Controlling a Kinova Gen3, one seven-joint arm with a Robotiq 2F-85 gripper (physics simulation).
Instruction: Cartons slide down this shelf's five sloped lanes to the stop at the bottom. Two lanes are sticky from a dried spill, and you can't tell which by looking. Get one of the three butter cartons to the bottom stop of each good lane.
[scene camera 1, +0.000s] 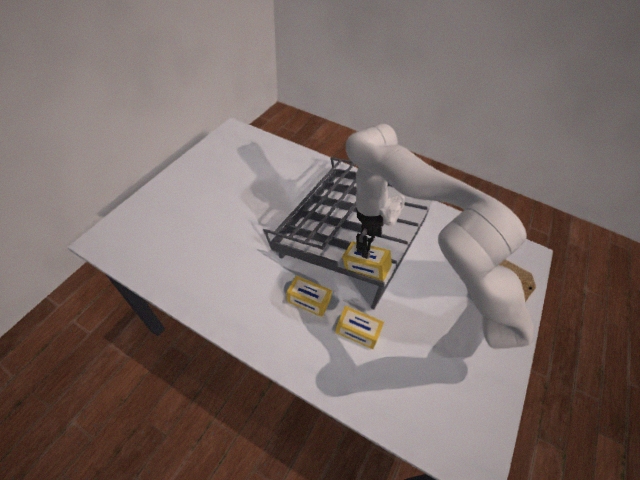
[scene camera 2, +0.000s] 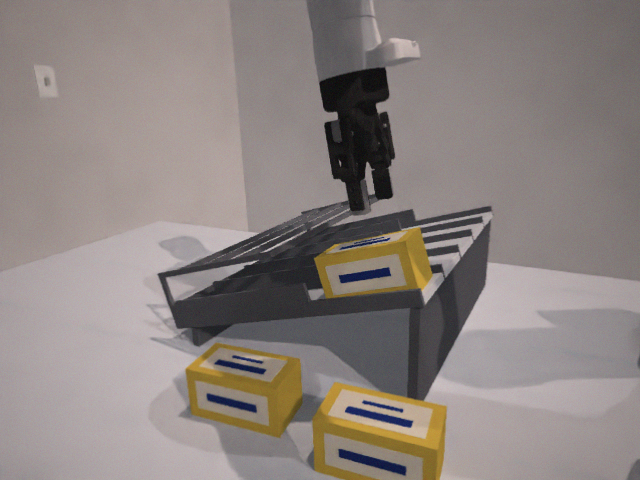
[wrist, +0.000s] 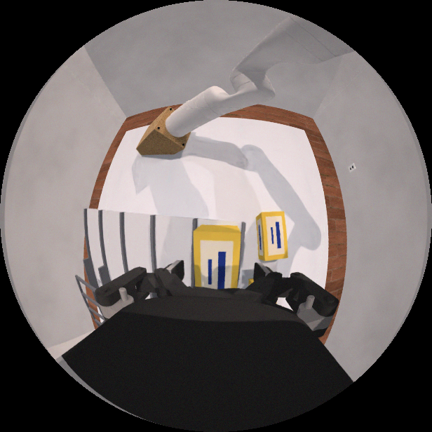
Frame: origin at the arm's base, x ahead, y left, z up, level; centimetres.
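Seen in the pictures: gripper, between the fingertips: (scene camera 1: 371, 245) (scene camera 2: 374, 206).
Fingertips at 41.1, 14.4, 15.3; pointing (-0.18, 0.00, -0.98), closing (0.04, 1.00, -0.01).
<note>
Offsets run from my fingertips to a thing's middle, as dx, dy, dz. "pt": to the spot under its first point. Level surfaces: height alone.
The dark shelf (scene camera 1: 310, 256) (scene camera 2: 232, 310) (wrist: 153, 240) slopes down from its tall right end to its low left end in scene camera 2. One butter carton @(+0.2, -0.4, -7.9) (scene camera 1: 366, 262) (scene camera 2: 369, 268) (wrist: 216, 250) sits in the nearest lane, at the upper end; it is the rightmost lane in the wrist view. My gripper (scene camera 1: 363, 253) (scene camera 2: 370, 202) (wrist: 218, 270) is open and empty, a little above this carton. A second carton @(+12.8, +11.2, -20.9) (scene camera 1: 309, 297) (scene camera 2: 242, 390) and a third carton @(-5.0, +13.6, -20.9) (scene camera 1: 359, 328) (scene camera 2: 379, 431) (wrist: 272, 235) lie on the table beside the shelf. The arm hides part of the far lanes in scene camera 1.
A thin rail frame @(pt +33.6, +0.9, -17.4) (scene camera 1: 266, 241) (scene camera 2: 168, 297) rises at the shelf's low end, with bars over part of the lanes. Thin dividers stand up between the lanes. The arm's brown base block (scene camera 1: 519, 279) (wrist: 162, 140) is on the table @(dz -24.2) (scene camera 1: 180, 206), beyond the shelf's tall end.
</note>
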